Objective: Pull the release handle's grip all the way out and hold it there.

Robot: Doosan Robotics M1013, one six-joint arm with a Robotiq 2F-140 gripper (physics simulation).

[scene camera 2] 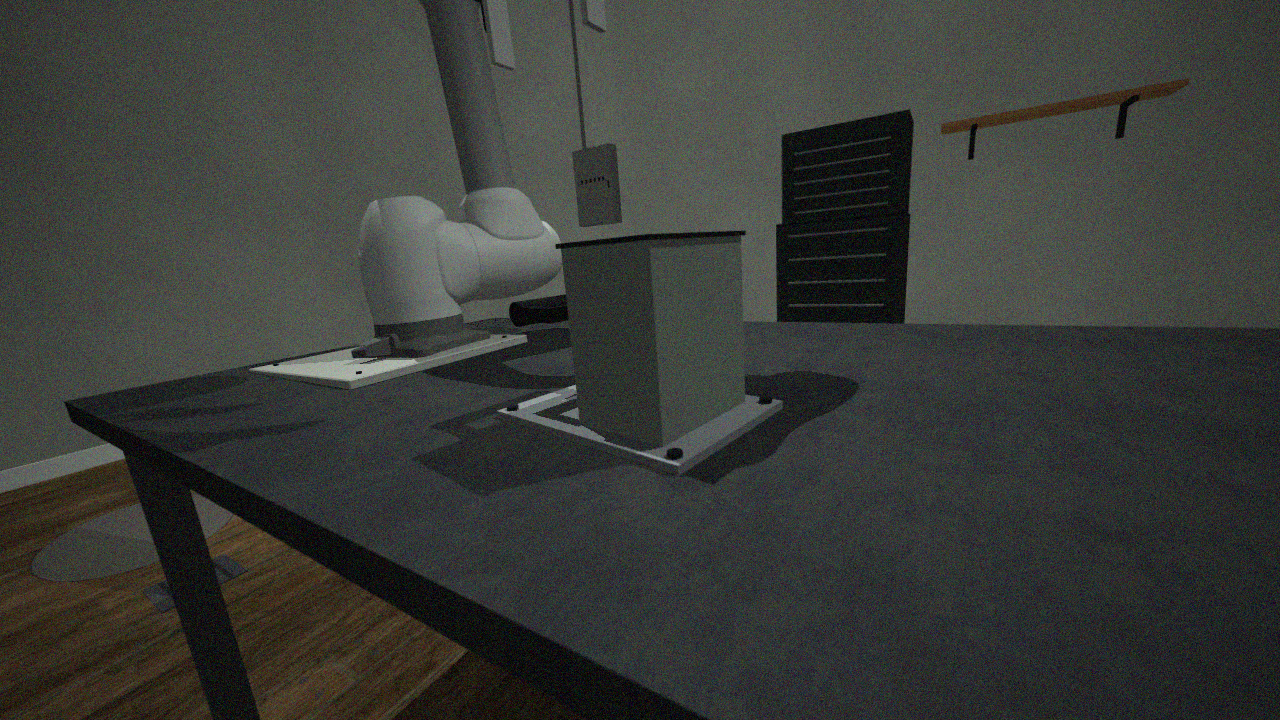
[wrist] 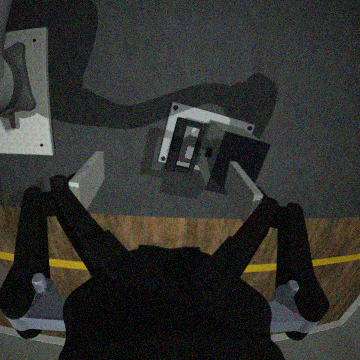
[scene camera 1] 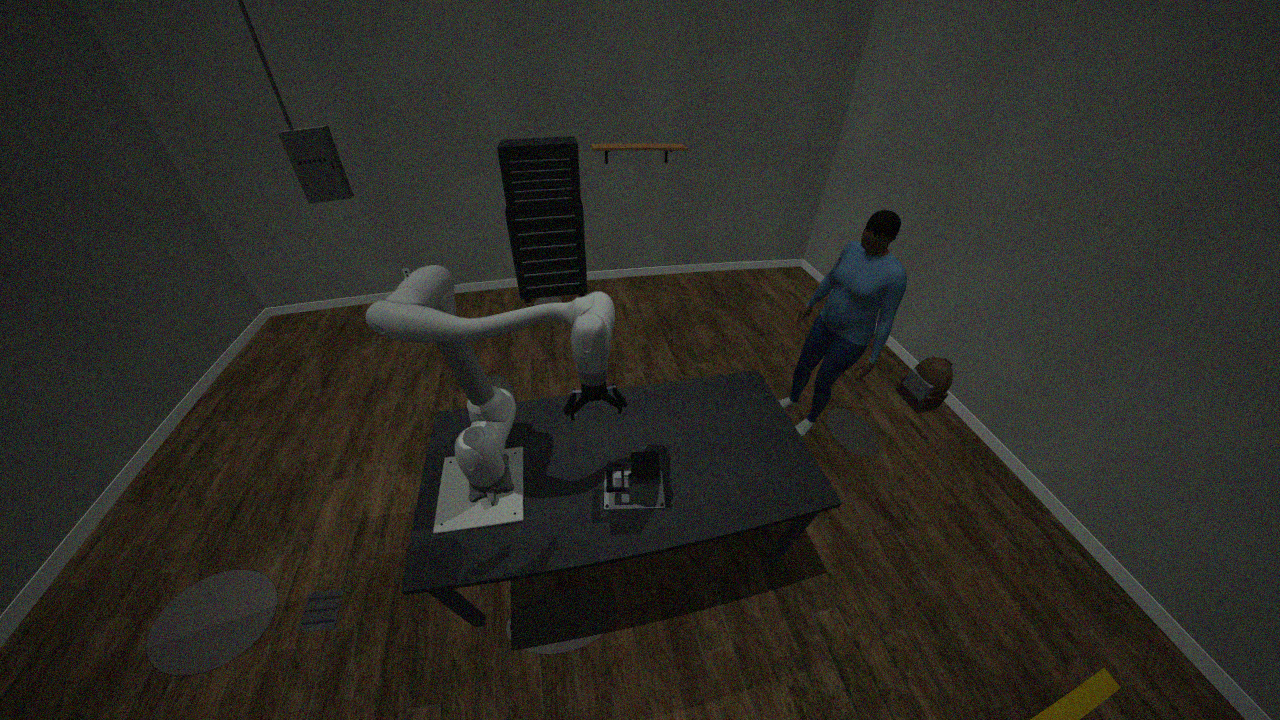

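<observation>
The release handle unit is a grey box with a black top [scene camera 1: 644, 465] [scene camera 2: 657, 335] [wrist: 246, 155] on a white base plate [scene camera 1: 637, 506] [scene camera 2: 726, 431] [wrist: 215, 114] on the dark table. Its black grip [scene camera 2: 537, 311] [wrist: 175, 144] is on the side facing the arm's base; in scene camera 2 its end sticks out behind the box, which hides the rest. How far out it stands I cannot tell. My gripper [scene camera 1: 597, 411] [wrist: 165, 169] is open and empty, pointing down, well above the table and apart from the unit. The gripper does not show in scene camera 2.
The arm's white mounting plate [scene camera 1: 452, 505] [scene camera 2: 322, 368] [wrist: 30, 137] lies left of the unit on the table [scene camera 1: 733, 429] [scene camera 2: 939, 501] [wrist: 310, 100]. A person in blue [scene camera 1: 854, 295] stands by the table's far right corner. A black cabinet [scene camera 1: 544, 219] [scene camera 2: 843, 223] stands at the back.
</observation>
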